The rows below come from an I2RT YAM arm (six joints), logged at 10 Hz.
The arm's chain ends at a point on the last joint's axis. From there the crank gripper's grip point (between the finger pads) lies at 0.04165 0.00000 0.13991 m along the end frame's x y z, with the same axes.
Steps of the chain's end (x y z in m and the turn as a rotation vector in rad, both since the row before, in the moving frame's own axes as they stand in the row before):
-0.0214 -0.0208 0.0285 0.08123 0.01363 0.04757
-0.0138 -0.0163 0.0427 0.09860 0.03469 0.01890
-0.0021 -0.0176 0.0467 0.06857 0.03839 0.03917
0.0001 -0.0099 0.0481 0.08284 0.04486 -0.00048
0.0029 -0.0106 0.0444 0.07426 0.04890 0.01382
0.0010 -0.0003 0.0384 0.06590 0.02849 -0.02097
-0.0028 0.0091 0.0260 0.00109 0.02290 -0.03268
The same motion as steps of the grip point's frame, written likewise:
-0.0193 -0.0301 0.0275 0.08123 0.01363 0.04757
-0.0089 -0.0292 0.0405 0.09860 0.03469 0.01890
0.0034 -0.0254 0.0447 0.06857 0.03839 0.03917
0.0063 -0.0214 0.0456 0.08284 0.04486 -0.00048
0.0098 -0.0203 0.0418 0.07426 0.04890 0.01382
0.0049 -0.0104 0.0368 0.06590 0.02849 -0.02097
0.0004 0.0075 0.0250 0.00109 0.02290 -0.03268

